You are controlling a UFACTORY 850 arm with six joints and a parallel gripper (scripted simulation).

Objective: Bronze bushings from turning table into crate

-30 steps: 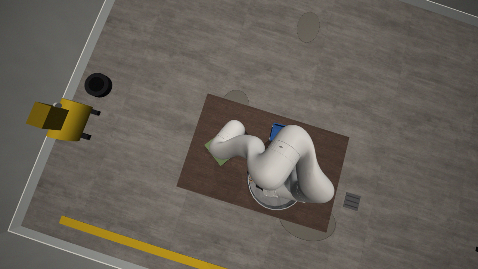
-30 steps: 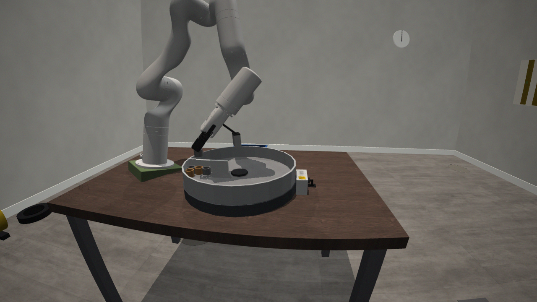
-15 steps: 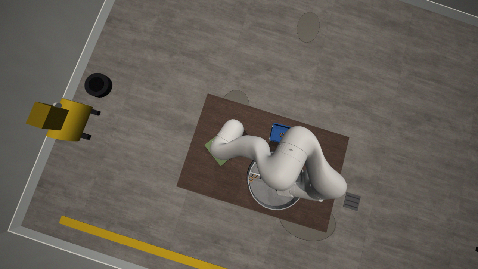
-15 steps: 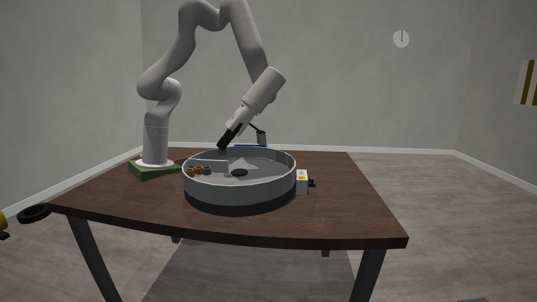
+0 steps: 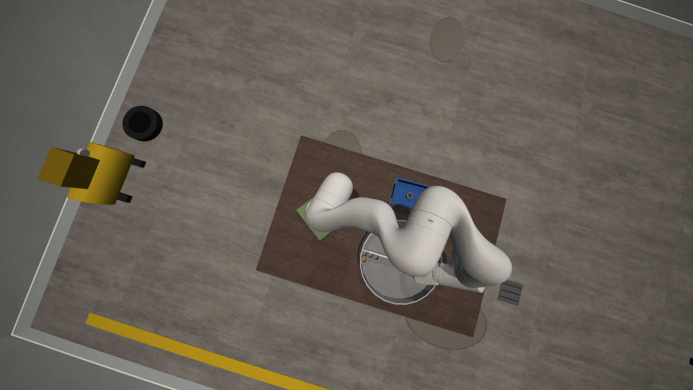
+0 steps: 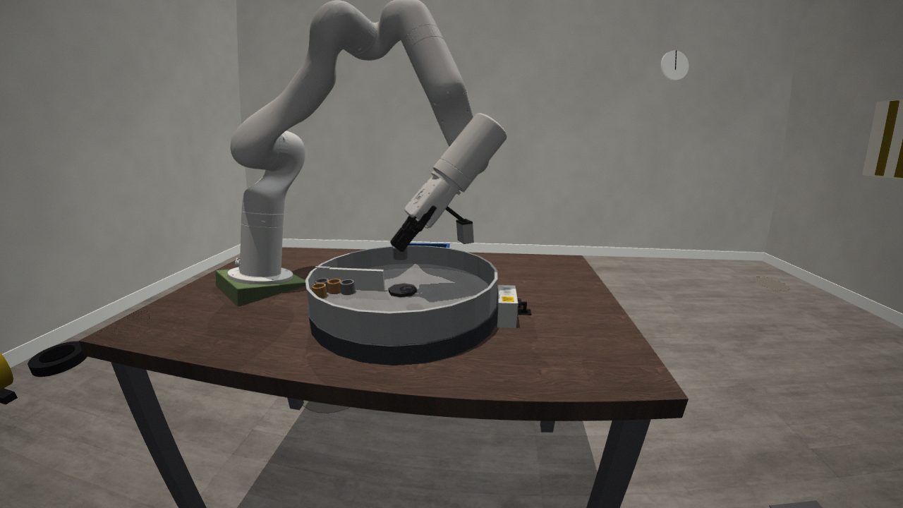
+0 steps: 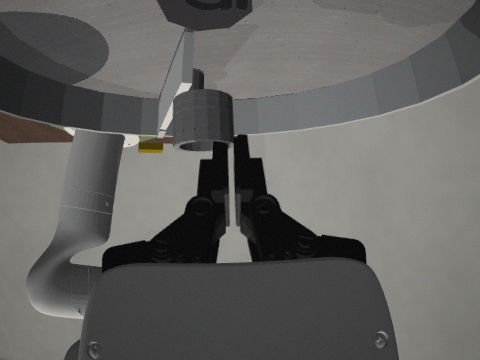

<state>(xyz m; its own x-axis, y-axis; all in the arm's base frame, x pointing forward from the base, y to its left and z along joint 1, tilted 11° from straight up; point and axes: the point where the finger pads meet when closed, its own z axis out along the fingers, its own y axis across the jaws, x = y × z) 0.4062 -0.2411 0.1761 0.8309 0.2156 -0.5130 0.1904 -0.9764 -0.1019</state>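
My hand is 10 mm to the right of the grey turning table and 120 mm above it. From my hand the other things lie so: blue crate (40 mm ahead, 370 mm to the left, 150 mm below).
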